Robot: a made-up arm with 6 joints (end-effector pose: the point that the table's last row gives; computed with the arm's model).
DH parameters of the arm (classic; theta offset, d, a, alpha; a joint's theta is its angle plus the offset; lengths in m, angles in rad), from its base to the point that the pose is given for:
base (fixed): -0.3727 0 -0.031 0
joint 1: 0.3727 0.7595 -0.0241 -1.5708
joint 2: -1.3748 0 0.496 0
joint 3: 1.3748 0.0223 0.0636 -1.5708
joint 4: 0 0.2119 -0.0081 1.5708
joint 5: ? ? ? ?
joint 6: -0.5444 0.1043 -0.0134 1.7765
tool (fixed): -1.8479 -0.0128 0 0
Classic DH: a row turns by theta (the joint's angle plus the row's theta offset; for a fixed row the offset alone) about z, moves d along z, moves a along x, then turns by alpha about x.
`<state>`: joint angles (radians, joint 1 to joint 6).
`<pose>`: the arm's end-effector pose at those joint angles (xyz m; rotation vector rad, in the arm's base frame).
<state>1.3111 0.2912 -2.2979 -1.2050 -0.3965 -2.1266</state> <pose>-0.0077 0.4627 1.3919 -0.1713 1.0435 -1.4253</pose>
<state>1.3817 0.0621 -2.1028 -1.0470 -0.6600 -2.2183</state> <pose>-0.0795 0.3261 1.4472 -0.1424 1.0366 -1.0556</pose>
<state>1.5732 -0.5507 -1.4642 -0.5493 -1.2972 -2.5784</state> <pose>-0.1236 -0.0635 1.4407 0.0743 1.2775 -0.2205</pose>
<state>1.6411 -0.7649 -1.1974 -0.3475 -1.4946 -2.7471</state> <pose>-0.0942 -0.1736 1.3869 0.1697 1.4854 -0.0385</pose>
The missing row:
joint 5: 0 0.0083 0.0258 -1.5708
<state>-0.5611 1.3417 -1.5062 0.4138 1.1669 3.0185</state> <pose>0.4436 -0.1855 0.4974 1.8445 -0.8869 0.0819</pose>
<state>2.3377 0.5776 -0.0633 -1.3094 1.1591 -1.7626</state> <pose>-0.1284 0.2030 0.8406 0.4646 -1.5671 -2.3165</pose>
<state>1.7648 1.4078 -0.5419 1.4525 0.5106 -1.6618</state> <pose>-0.1241 0.2632 0.4813 -0.0995 -0.5433 0.6929</pose>
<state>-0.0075 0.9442 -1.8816 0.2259 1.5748 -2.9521</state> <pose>0.5706 0.0790 0.7865 1.7871 -0.4472 0.7379</pose>
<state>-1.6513 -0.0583 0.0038 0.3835 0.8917 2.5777</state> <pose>0.0416 -0.0553 0.9562 1.2328 -1.7303 -0.0432</pose>
